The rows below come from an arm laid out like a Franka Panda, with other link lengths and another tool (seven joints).
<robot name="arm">
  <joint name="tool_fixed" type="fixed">
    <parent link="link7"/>
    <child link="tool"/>
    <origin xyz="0 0.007 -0.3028" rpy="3.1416 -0.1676 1.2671"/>
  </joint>
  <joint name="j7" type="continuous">
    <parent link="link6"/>
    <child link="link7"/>
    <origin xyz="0.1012 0 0"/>
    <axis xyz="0 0 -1"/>
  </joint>
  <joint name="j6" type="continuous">
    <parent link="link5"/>
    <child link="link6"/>
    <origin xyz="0 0 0"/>
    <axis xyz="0 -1 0"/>
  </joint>
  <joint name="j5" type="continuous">
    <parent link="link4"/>
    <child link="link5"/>
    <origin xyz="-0.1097 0 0.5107"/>
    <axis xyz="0 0 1"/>
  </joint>
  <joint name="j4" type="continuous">
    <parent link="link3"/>
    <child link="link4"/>
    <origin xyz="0.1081 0 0"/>
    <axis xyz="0 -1 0"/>
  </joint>
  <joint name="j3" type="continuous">
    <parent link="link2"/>
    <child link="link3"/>
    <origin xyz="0 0 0.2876"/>
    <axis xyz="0 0 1"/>
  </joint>
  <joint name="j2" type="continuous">
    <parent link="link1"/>
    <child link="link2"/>
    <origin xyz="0 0 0"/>
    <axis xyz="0 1 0"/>
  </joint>
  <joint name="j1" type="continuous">
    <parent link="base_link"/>
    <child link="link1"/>
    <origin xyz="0 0 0.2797"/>
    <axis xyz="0 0 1"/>
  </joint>
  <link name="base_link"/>
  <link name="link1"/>
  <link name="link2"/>
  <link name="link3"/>
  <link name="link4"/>
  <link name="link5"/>
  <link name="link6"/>
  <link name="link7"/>
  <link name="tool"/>
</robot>
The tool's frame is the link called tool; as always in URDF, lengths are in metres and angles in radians. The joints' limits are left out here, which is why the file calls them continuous.
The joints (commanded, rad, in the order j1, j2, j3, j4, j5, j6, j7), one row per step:
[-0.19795, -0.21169, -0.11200, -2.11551, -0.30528, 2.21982, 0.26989]
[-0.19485, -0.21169, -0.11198, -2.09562, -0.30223, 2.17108, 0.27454]
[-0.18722, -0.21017, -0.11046, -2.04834, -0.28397, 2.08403, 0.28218]
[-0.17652, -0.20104, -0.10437, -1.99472, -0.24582, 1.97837, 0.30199]
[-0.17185, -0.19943, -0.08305, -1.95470, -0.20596, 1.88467, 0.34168]
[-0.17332, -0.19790, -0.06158, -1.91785, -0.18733, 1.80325, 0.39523]
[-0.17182, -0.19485, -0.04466, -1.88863, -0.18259, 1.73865, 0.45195]
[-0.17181, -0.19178, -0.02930, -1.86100, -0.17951, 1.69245, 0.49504]
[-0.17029, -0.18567, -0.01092, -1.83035, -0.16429, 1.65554, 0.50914]
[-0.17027, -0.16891, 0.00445, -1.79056, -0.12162, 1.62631, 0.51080]
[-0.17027, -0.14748, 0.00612, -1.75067, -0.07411, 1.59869, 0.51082]
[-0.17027, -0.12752, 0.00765, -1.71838, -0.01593, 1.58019, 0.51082]
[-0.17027, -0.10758, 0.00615, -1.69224, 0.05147, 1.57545, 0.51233]
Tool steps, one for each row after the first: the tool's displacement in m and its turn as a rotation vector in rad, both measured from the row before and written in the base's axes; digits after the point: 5 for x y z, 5 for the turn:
[-0.00612, 0.00086, 0.00528, 0.00750, 0.02483, -0.01534]
[-0.00688, 0.00605, 0.01643, 0.02210, 0.03138, -0.02652]
[-0.00826, 0.01698, 0.01195, 0.04630, 0.04249, -0.03725]
[-0.00755, 0.02657, 0.01100, 0.04738, 0.03419, -0.04056]
[-0.00857, 0.01827, 0.01210, 0.02516, 0.02997, -0.05101]
[-0.00749, 0.01386, 0.00905, 0.00944, 0.02618, -0.04973]
[-0.00379, 0.01097, 0.01035, 0.00339, 0.01304, -0.03582]
[0.00060, 0.01718, 0.01069, 0.01289, 0.00712, -0.00191]
[0.00566, 0.02180, 0.00892, 0.03996, -0.00125, 0.00668]
[0.00445, 0.01443, 0.00614, 0.04804, 0.00115, -0.00303]
[0.00589, 0.01774, 0.00390, 0.05829, -0.00337, -0.00083]
[0.00887, 0.01811, 0.00262, 0.06655, -0.01243, -0.00404]

